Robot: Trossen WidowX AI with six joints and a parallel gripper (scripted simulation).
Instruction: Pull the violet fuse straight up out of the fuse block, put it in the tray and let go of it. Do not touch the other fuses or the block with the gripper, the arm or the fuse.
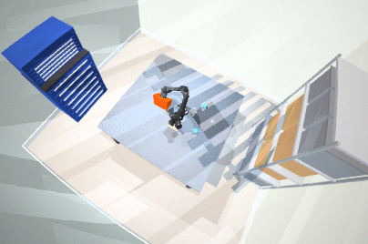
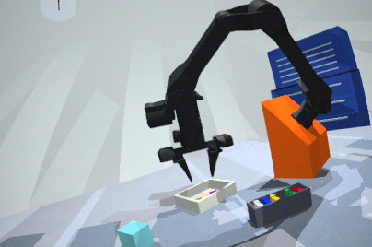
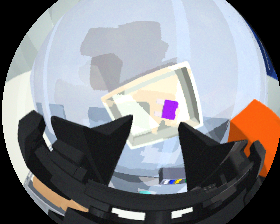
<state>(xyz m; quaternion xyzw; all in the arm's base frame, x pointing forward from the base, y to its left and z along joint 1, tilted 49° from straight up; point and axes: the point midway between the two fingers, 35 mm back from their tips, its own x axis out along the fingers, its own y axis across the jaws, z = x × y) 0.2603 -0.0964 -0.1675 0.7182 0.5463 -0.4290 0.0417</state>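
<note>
The violet fuse lies 4 cm below my gripper tip, 1 cm to the left of it and 1 cm behind it. The rest, counted from my gripper tip: cyan cube 23 cm ahead, 4 cm to the left, 4 cm below; then cream tray 5 cm below.
</note>
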